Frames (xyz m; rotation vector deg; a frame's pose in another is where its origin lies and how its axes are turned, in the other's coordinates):
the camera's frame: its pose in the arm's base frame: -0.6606 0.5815 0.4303 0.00 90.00 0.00
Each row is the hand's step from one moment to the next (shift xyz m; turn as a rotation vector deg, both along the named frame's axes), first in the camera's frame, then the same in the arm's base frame.
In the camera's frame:
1: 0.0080 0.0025 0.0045 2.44 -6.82 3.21
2: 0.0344 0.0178 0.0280 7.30 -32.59 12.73
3: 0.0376 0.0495 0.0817 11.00 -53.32 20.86
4: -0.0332 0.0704 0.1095 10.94 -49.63 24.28
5: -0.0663 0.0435 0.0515 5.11 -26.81 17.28
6: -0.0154 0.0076 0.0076 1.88 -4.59 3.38
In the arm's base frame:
1: 0.0045 0.0025 -0.0080 3.21 -6.82 -2.44
2: 0.0280 0.0178 -0.0344 12.73 -32.59 -7.30
3: 0.0817 0.0495 -0.0376 20.86 -53.32 -11.00
4: 0.1095 0.0704 0.0332 24.28 -49.63 -10.94
5: 0.0515 0.0435 0.0663 17.28 -26.81 -5.11
6: 0.0076 0.0076 0.0154 3.38 -4.59 -1.88

